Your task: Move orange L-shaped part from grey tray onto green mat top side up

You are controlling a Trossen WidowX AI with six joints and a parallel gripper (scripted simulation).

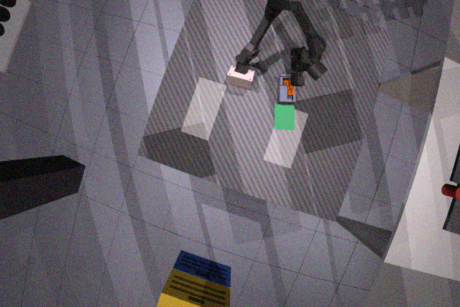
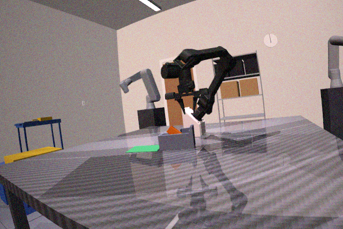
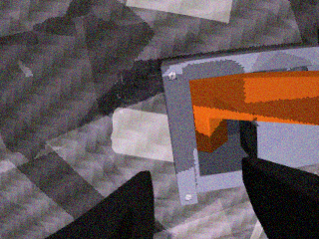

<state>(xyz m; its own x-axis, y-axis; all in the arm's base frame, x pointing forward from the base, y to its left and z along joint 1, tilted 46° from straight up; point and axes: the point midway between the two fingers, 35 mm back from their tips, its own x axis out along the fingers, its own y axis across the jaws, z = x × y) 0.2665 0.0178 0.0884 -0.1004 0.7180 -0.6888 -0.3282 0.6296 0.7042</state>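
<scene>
Now: the orange L-shaped part 10 mm ahead of my gripper tip, 40 mm to the right of it and 100 mm below it. The rest, counted from my gripper tip: green mat: 70 mm ahead, 210 mm to the right, 160 mm below.
</scene>
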